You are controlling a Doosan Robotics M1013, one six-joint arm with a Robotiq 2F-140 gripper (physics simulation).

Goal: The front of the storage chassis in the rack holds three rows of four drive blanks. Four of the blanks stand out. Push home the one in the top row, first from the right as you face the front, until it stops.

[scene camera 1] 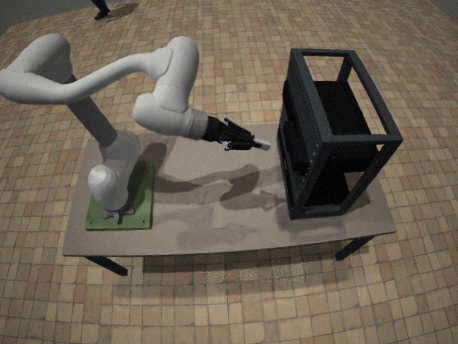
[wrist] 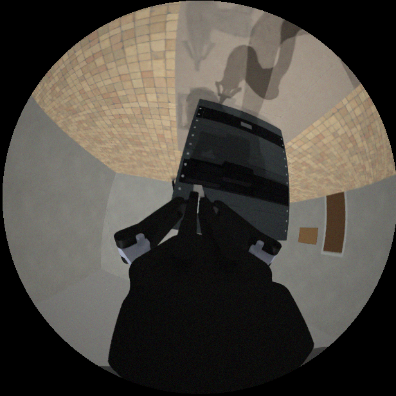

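Pixels of known places: gripper, fingertip midpoint: (scene camera 1: 268,146); arm's base, link origin: (scene camera 1: 118,201).
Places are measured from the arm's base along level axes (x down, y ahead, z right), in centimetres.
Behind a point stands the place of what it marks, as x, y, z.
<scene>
The rack (scene camera 1: 308,92) {-59.8, 88.8, 6.2} (wrist: 286,172) stands on the table, with the black storage chassis (scene camera 1: 341,102) {-44.4, 111.2, -1.0} inside it. In the wrist view, a black band (wrist: 202,172) with darker raised blocks (wrist: 238,175) crosses the rack front. Single drive blanks, their rows and how far each stands out are too dark to tell. My gripper (scene camera 1: 262,144) {-49.9, 71.0, 19.1} (wrist: 196,191) is shut and empty, with pale fingertips. In the scene view it hangs above the table, a short gap before the rack's front. In the wrist view its tips overlap the front's left part, and the fingers hide some of it.
The table (scene camera 1: 200,240) {2.9, 39.9, 28.2} (wrist: 320,75) carries the arm's base on a green plate (scene camera 1: 145,200) {0.3, 15.2, 2.2}. The rack's front corner posts and side rails frame the chassis. A second black band (wrist: 220,120) with a small grey label (wrist: 246,125) crosses the front nearer the table. A person's legs (scene camera 1: 101,7) show far behind.
</scene>
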